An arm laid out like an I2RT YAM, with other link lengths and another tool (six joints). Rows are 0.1 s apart.
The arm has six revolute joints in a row. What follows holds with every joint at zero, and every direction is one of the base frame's.
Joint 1 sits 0.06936 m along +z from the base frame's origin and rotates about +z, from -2.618 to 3.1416 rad.
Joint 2 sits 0.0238 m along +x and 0.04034 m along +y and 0.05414 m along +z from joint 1 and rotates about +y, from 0 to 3.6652 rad.
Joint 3 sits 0.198 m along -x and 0.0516 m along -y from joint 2 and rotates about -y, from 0 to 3.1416 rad.
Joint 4 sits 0.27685 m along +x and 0.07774 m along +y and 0.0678 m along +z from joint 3 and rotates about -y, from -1.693 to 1.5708 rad.
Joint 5 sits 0.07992 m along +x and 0.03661 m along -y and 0.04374 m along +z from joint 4 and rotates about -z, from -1.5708 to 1.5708 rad.
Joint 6 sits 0.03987 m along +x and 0.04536 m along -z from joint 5 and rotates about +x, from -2.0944 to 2.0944 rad.
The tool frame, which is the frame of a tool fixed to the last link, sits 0.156 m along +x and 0.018 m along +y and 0.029 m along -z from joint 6; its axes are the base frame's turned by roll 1.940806, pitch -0.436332 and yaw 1.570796 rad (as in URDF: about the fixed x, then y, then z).
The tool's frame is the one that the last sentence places.
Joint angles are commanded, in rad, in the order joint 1, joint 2, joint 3, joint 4, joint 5, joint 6. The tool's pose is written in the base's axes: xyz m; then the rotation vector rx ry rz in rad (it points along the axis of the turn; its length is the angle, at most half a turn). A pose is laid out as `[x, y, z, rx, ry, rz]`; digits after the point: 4 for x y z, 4 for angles.
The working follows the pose.
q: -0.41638 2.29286 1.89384 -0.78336 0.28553 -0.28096
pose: [0.4567, -0.2199, -0.0364, 2.6860, 1.3052, -0.2271]
Where each joint sits with the arm in this pose, in the base's axes (m; each line is computed from the numbers above, not from the rounded line before):
joint 1: 0.0000 0.0000 0.0694
joint 2: 0.0381 0.0273 0.1235
joint 3: 0.1369 -0.0729 0.2721
joint 4: 0.4257 -0.1156 0.2270
joint 5: 0.4756 -0.1777 0.1696
joint 6: 0.4459 -0.1768 0.1170
the tool: 0.4567 -0.2199 -0.0364

